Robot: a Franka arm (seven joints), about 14 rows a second.
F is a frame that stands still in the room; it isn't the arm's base.
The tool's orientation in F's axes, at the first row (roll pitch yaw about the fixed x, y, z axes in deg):
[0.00, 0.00, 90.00]
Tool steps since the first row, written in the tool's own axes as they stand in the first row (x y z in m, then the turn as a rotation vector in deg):
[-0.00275, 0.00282, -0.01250, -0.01, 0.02, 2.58]
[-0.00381, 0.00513, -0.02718, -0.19, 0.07, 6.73]
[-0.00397, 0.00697, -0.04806, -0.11, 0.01, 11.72]
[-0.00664, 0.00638, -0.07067, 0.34, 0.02, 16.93]
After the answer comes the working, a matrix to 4 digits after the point.
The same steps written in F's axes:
[-0.00282, -0.00275, -0.01250, -0.02, -0.01, 2.58]
[-0.00513, -0.00381, -0.02718, -0.07, -0.19, 6.73]
[-0.00697, -0.00397, -0.04806, -0.01, -0.11, 11.72]
[-0.00638, -0.00664, -0.07067, -0.02, 0.34, 16.93]

The tool's axes in the first row as the columns of a matrix, in F's axes (rounded; the answer above uses it unrounded):
[0.0000, -1.0000, 0.0000]
[1.0000, 0.0000, 0.0000]
[0.0000, 0.0000, 1.0000]

